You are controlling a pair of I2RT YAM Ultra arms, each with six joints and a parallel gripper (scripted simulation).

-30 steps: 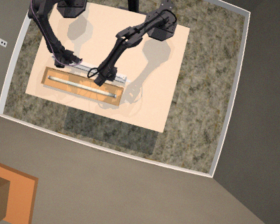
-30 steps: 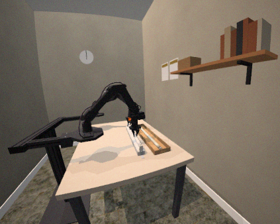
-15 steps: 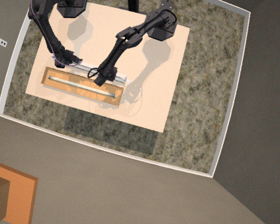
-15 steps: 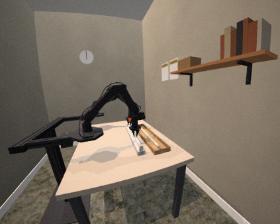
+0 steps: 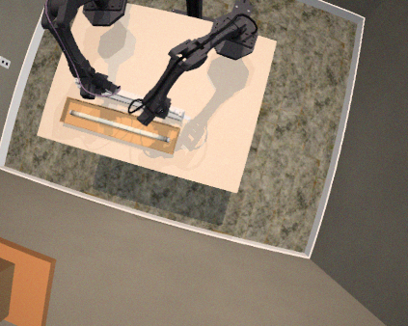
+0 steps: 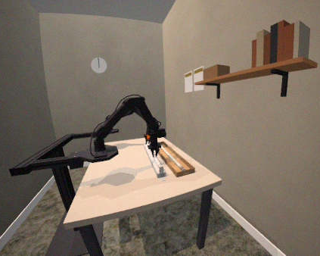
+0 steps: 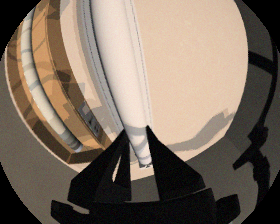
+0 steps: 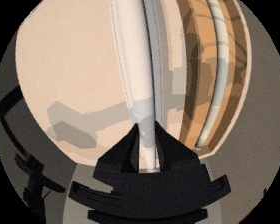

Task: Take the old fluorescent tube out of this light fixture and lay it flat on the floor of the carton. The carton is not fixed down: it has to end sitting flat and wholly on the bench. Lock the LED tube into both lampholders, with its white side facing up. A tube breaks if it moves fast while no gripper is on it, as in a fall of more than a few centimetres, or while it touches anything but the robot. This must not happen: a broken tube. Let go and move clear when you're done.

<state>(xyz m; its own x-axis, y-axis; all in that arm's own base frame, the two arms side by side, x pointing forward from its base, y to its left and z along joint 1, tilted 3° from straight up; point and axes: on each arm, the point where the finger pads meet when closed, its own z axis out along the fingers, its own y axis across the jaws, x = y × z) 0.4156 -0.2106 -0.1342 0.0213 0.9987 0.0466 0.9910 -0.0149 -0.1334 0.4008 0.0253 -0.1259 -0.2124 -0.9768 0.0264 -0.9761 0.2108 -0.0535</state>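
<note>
Right now my right hand is 120 mm to the right of the LED tube, 10 mm short of it and 10 mm above it. Round my right hand: carton (160 mm ahead, 100 mm to the left, 60 mm below); light fixture (120 mm to the left, 20 mm below, 10 mm ahead); old fluorescent tube (160 mm ahead, 100 mm to the left, 60 mm below).
</note>
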